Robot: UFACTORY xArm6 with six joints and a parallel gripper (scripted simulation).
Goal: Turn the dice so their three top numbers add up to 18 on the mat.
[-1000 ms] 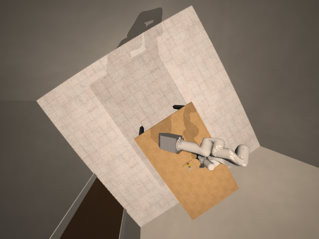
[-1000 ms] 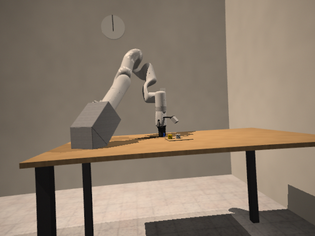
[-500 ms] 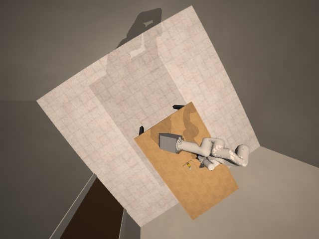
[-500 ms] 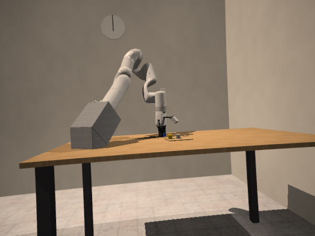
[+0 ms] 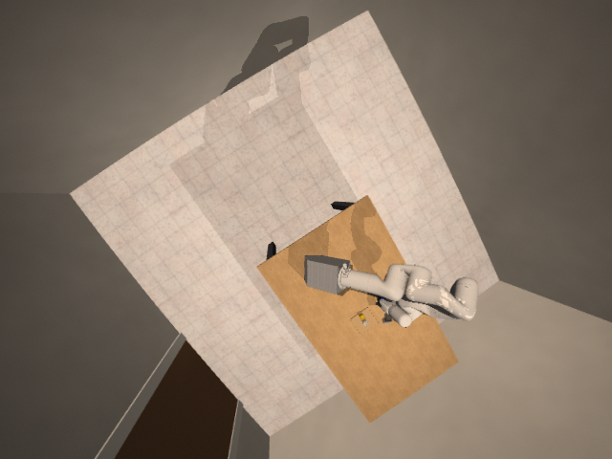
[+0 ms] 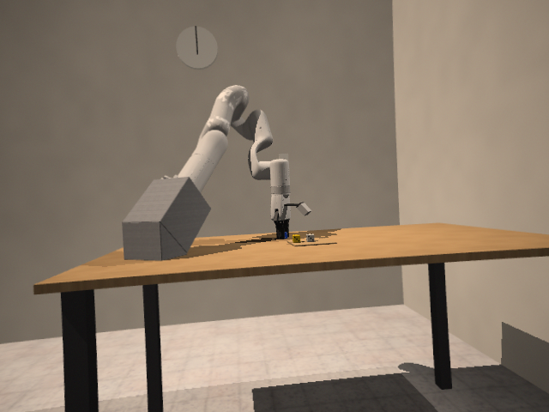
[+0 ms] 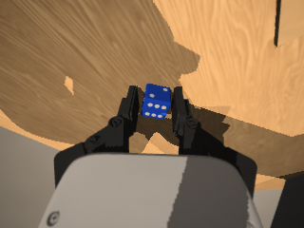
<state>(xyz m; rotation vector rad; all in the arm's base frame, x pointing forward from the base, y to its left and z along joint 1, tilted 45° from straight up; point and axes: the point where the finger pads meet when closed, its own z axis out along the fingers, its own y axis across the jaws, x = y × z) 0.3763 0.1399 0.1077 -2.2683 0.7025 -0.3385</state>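
My gripper is now 10 mm above the blue die. Round my hand: white die 90 mm ahead, 170 mm to the right, 10 mm below; yellow die 40 mm ahead, 170 mm to the right, 10 mm below; tan mat 90 mm ahead, 170 mm to the right, 20 mm below.
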